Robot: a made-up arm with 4 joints.
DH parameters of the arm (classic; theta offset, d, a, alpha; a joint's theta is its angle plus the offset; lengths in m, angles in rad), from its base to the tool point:
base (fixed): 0 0.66 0.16 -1.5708
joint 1: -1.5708 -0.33 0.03 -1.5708
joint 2: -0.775 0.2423 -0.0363 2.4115
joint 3: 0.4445 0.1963 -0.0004 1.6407
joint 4: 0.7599 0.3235 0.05 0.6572
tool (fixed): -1.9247 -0.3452 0 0
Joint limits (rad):
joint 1: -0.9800..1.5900
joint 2: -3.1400..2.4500
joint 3: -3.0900..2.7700
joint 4: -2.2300..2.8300
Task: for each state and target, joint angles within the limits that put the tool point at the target. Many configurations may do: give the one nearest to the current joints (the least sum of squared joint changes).
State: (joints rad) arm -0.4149 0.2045 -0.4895 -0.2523
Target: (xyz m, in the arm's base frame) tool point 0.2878 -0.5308 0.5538
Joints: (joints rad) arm -0.8855 -0.5974 -0.4835 0.6112
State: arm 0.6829 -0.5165 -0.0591 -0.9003
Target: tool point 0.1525 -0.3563 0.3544
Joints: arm 0.2760 -1.1398 0.7051 -1.3830
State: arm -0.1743 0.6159 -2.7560 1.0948
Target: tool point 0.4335 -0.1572 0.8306
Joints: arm -0.0135 1.1235 -2.7686 1.4140
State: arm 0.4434 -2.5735 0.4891 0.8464
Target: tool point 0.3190 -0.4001 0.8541
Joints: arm 0.7202 -2.3476 -0.1198 0.8669
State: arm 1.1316 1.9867 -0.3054 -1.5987
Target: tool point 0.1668 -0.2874 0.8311
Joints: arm 0.7249 1.5295 -1.1974 -1.4173
